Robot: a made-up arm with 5 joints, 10 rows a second.
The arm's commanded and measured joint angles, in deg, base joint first. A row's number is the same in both.
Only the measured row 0 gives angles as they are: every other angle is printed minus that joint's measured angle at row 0.
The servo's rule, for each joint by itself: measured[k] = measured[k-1] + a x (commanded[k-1-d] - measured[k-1]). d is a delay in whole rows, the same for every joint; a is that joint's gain. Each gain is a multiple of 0.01, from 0.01 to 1. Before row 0 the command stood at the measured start. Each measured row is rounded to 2 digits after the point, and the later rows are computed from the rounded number. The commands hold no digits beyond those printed.
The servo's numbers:
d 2
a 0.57 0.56 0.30 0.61 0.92
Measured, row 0: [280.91 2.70 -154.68 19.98 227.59]
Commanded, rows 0 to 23: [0.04 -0.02 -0.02 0.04 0.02]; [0.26 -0.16 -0.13 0.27 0.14]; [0.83 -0.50 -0.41 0.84 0.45]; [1.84 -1.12 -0.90 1.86 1.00]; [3.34 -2.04 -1.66 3.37 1.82]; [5.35 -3.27 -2.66 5.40 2.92]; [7.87 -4.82 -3.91 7.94 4.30]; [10.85 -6.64 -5.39 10.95 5.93]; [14.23 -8.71 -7.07 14.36 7.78]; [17.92 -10.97 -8.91 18.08 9.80]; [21.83 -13.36 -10.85 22.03 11.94]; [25.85 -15.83 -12.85 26.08 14.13]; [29.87 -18.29 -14.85 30.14 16.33]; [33.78 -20.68 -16.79 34.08 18.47]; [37.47 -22.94 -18.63 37.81 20.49]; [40.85 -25.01 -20.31 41.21 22.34]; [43.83 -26.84 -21.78 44.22 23.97]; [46.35 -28.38 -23.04 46.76 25.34]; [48.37 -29.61 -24.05 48.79 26.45]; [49.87 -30.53 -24.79 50.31 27.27]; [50.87 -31.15 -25.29 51.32 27.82]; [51.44 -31.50 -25.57 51.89 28.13]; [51.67 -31.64 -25.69 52.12 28.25]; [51.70 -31.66 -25.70 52.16 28.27]
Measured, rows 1 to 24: [0.00 0.00 0.00 0.00 0.00]; [0.00 0.00 0.00 0.00 0.00]; [0.02 -0.01 -0.01 0.02 0.02]; [0.16 -0.09 -0.05 0.17 0.13]; [0.54 -0.32 -0.16 0.58 0.42]; [1.28 -0.77 -0.38 1.36 0.95]; [2.45 -1.48 -0.76 2.59 1.75]; [4.10 -2.48 -1.33 4.30 2.83]; [6.25 -3.79 -2.10 6.52 4.18]; [8.87 -5.39 -3.09 9.22 5.79]; [11.93 -7.25 -4.28 12.36 7.62]; [15.34 -9.33 -5.67 15.85 9.63]; [19.04 -11.59 -7.22 19.62 11.76]; [22.92 -13.96 -8.91 23.56 13.94]; [26.88 -16.38 -10.69 27.57 16.14]; [30.81 -18.79 -12.52 31.54 18.28]; [34.61 -21.11 -14.35 35.36 20.31]; [38.17 -23.29 -16.14 38.93 22.18]; [41.40 -25.28 -17.83 42.16 23.83]; [44.22 -27.02 -19.39 44.97 25.22]; [46.59 -28.47 -20.79 47.30 26.35]; [48.46 -29.62 -21.99 49.14 27.20]; [49.83 -30.48 -22.98 50.47 27.77]; [50.75 -31.05 -23.76 51.34 28.10]
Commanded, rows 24 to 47: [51.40 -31.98 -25.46 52.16 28.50]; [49.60 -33.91 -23.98 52.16 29.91]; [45.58 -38.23 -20.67 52.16 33.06]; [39.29 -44.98 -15.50 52.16 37.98]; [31.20 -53.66 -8.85 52.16 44.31]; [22.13 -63.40 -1.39 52.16 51.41]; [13.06 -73.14 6.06 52.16 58.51]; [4.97 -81.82 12.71 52.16 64.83]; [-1.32 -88.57 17.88 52.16 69.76]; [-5.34 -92.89 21.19 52.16 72.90]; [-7.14 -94.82 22.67 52.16 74.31]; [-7.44 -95.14 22.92 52.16 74.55]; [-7.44 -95.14 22.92 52.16 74.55]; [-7.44 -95.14 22.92 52.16 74.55]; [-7.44 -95.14 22.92 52.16 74.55]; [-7.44 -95.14 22.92 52.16 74.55]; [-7.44 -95.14 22.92 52.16 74.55]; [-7.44 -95.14 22.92 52.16 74.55]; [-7.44 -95.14 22.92 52.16 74.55]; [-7.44 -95.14 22.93 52.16 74.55]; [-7.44 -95.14 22.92 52.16 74.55]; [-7.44 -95.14 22.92 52.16 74.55]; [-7.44 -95.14 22.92 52.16 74.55]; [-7.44 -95.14 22.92 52.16 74.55]
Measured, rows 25 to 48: [51.27 -31.38 -24.34 51.82 28.24]; [51.52 -31.54 -24.75 52.03 28.27]; [51.45 -31.79 -24.96 52.11 28.48]; [50.40 -32.98 -24.67 52.14 29.80]; [47.65 -35.92 -23.47 52.15 32.80]; [42.88 -40.99 -21.08 52.16 37.57]; [36.22 -48.09 -17.41 52.16 43.77]; [28.19 -56.66 -12.60 52.16 50.80]; [19.57 -65.89 -7.00 52.16 57.89]; [11.25 -74.81 -1.09 52.16 64.27]; [4.09 -82.52 4.60 52.16 69.32]; [-1.29 -88.33 9.58 52.16 72.61]; [-4.62 -91.96 13.51 52.16 74.17]; [-6.23 -93.74 16.33 52.16 74.52]; [-6.92 -94.52 18.31 52.16 74.55]; [-7.22 -94.87 19.69 52.16 74.55]; [-7.35 -95.02 20.66 52.16 74.55]; [-7.40 -95.09 21.34 52.16 74.55]; [-7.42 -95.12 21.81 52.16 74.55]; [-7.43 -95.13 22.14 52.16 74.55]; [-7.44 -95.14 22.37 52.16 74.55]; [-7.44 -95.14 22.54 52.16 74.55]; [-7.44 -95.14 22.65 52.16 74.55]; [-7.44 -95.14 22.73 52.16 74.55]
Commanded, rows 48 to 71: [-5.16 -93.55 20.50 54.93 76.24]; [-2.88 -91.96 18.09 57.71 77.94]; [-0.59 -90.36 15.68 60.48 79.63]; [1.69 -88.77 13.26 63.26 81.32]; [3.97 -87.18 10.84 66.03 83.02]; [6.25 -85.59 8.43 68.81 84.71]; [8.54 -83.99 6.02 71.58 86.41]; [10.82 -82.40 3.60 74.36 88.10]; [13.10 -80.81 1.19 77.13 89.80]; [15.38 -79.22 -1.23 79.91 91.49]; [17.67 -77.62 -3.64 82.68 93.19]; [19.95 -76.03 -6.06 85.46 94.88]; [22.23 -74.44 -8.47 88.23 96.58]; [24.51 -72.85 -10.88 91.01 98.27]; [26.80 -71.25 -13.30 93.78 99.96]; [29.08 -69.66 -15.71 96.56 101.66]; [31.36 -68.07 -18.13 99.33 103.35]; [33.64 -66.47 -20.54 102.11 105.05]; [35.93 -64.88 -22.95 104.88 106.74]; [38.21 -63.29 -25.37 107.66 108.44]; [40.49 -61.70 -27.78 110.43 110.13]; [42.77 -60.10 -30.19 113.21 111.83]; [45.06 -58.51 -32.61 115.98 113.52]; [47.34 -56.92 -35.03 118.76 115.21]
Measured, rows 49 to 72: [-7.44 -95.14 22.79 52.16 74.55]; [-7.44 -95.14 22.83 52.16 74.55]; [-6.14 -94.25 22.13 53.85 76.10]; [-4.28 -92.97 20.92 56.20 77.79]; [-2.18 -91.51 19.35 58.81 79.48]; [0.03 -89.98 17.52 61.52 81.17]; [2.28 -88.41 15.52 64.27 82.87]; [4.54 -86.83 13.39 67.04 84.56]; [6.82 -85.24 11.18 69.81 86.26]; [9.10 -83.65 8.91 72.59 87.95]; [11.38 -82.06 6.59 75.36 89.65]; [13.66 -80.47 4.24 78.14 91.34]; [15.95 -78.87 1.88 80.91 93.04]; [18.23 -77.28 -0.50 83.69 94.73]; [20.51 -75.69 -2.89 86.46 96.43]; [22.79 -74.10 -5.29 89.24 98.12]; [25.08 -72.50 -7.69 92.01 99.81]; [27.36 -70.91 -10.10 94.79 101.51]; [29.64 -69.32 -12.51 97.56 103.20]; [31.92 -67.72 -14.92 100.34 104.90]; [34.21 -66.13 -17.33 103.11 106.59]; [36.49 -64.54 -19.74 105.89 108.29]; [38.77 -62.95 -22.15 108.66 109.98]; [41.05 -61.35 -24.56 111.44 111.68]
